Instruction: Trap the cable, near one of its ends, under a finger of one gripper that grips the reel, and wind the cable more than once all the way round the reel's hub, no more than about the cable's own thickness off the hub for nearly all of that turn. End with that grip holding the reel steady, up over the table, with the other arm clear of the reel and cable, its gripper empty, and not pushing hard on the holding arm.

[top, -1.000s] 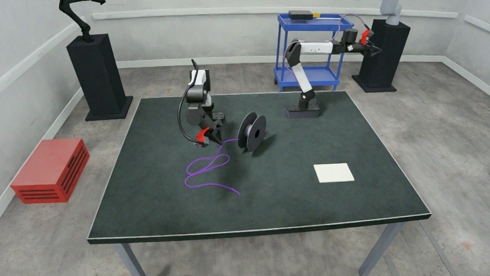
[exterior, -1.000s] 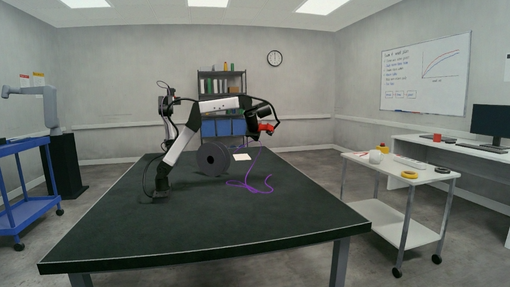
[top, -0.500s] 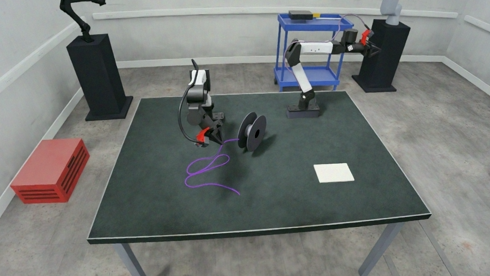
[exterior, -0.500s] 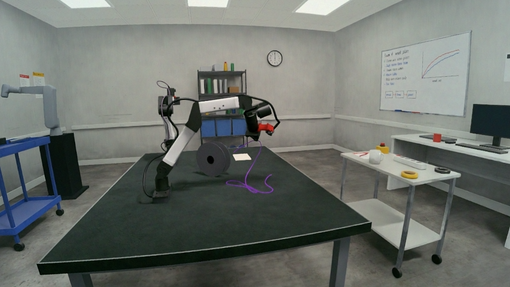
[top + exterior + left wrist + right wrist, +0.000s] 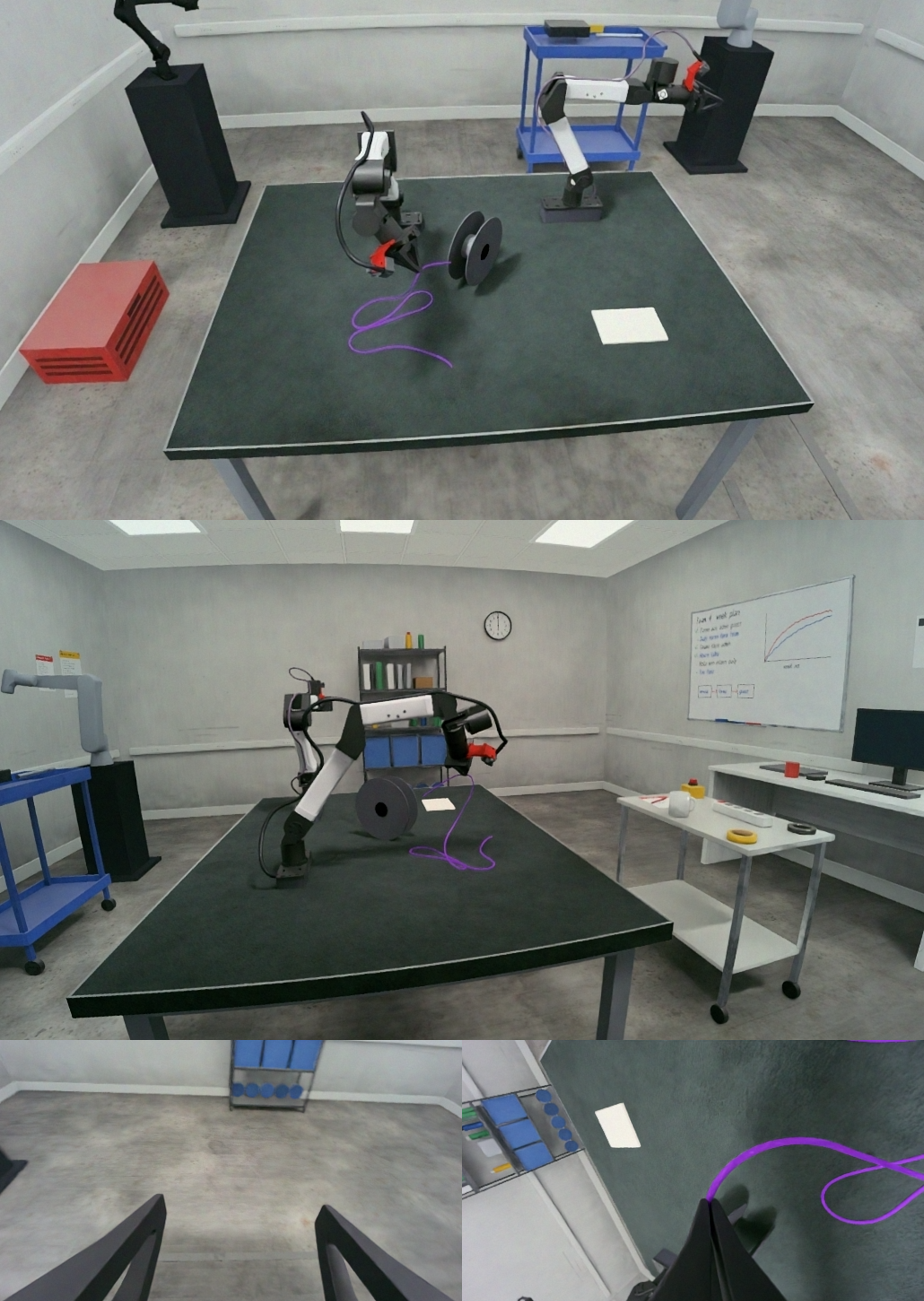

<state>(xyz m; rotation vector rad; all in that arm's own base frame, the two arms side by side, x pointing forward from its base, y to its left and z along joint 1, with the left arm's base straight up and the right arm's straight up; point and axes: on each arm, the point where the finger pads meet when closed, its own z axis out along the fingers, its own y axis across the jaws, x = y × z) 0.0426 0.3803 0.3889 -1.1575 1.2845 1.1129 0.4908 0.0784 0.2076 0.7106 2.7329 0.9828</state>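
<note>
The dark grey reel is 74 cm to the right of my left hand, 34 cm below it and 22 cm ahead of it. Also, from my left hand: white card (47 cm ahead, 44 cm below, 36 cm to the right).
My right hand is 22 cm past the dark grey reel, 17 cm to the right of it and 13 cm above it. Also, from my right hand: white card 55 cm to the left, 23 cm below, 3 cm ahead.
</note>
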